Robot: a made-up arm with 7 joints.
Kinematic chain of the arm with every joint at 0, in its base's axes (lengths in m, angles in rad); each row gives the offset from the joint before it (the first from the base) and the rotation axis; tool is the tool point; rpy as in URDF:
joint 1: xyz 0 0 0.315 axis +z
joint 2: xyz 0 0 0 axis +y
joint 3: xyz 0 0 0.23 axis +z
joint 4: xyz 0.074 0 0 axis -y
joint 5: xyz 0.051 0 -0.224 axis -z
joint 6: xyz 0 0 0 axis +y
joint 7: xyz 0.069 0 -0.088 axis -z
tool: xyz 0 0 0 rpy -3.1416 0 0
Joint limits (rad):
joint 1: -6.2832..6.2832
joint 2: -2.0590..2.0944
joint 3: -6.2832..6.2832
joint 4: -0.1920..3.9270
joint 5: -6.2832..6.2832
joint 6: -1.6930..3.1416
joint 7: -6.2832..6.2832
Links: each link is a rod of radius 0.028 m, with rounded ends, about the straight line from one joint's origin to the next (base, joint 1, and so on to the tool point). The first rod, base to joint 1, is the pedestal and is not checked.
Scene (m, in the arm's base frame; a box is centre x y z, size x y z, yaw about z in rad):
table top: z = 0
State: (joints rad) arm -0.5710 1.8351 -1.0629 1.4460 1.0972 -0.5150 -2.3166
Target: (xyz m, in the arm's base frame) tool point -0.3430 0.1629 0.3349
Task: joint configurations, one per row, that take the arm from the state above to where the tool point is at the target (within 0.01 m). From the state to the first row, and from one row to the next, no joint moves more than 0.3 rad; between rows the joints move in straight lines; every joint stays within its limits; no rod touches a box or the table.
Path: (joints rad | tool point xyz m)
1: -0.8591 1.7982 -1.1227 1.3529 1.1125 -0.4606 -2.3166 | -0.1183 -0.4202 0.1827
2: -1.1472 1.7612 -1.1826 1.2597 1.1277 -0.4063 -2.3166 | -0.2502 -0.3527 0.2151
3: -1.4353 1.7243 -1.2424 1.1666 1.1430 -0.3519 -2.3166 | -0.3481 -0.2431 0.2473
4: -1.7235 1.6874 -1.3023 1.0734 1.1583 -0.2975 -2.3166 | -0.3989 -0.1072 0.2786
5: -2.0116 1.6504 -1.3621 0.9803 1.1735 -0.2431 -2.3166 | -0.3965 0.0350 0.3080
6: -2.2997 1.6135 -1.4219 0.8871 1.1888 -0.1888 -2.3166 | -0.3430 0.1629 0.3349

